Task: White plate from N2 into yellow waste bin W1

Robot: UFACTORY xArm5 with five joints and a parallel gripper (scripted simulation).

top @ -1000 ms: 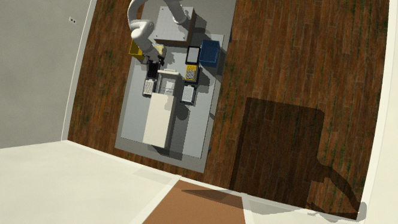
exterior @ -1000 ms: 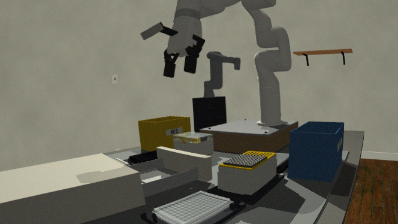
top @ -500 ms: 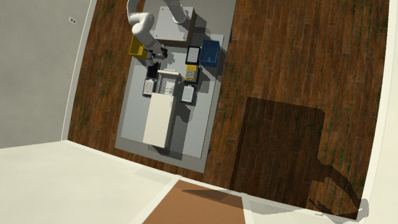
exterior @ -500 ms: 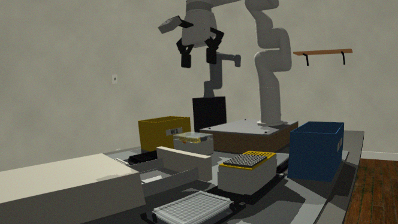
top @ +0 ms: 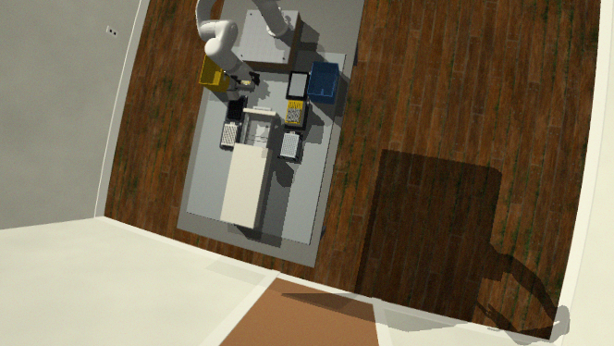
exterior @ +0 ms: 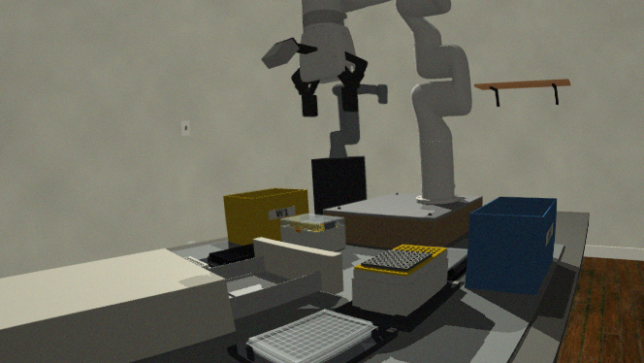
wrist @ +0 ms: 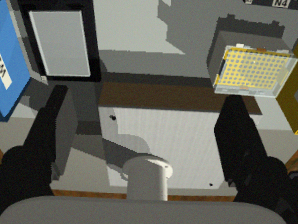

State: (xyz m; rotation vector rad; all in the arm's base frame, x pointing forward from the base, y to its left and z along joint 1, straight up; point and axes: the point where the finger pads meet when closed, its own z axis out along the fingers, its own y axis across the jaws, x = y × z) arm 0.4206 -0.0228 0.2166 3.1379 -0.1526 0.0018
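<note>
My hand is 210 mm short of the white plate, 230 mm to the left of it and 270 mm above it. Round my hand: black plate (40 mm ahead, 210 mm to the right, 270 mm below); then yellow-topped tip box (70 mm ahead, 160 mm to the left, 230 mm below); then drawer (200 mm ahead, 40 mm to the right, 260 mm below).
</note>
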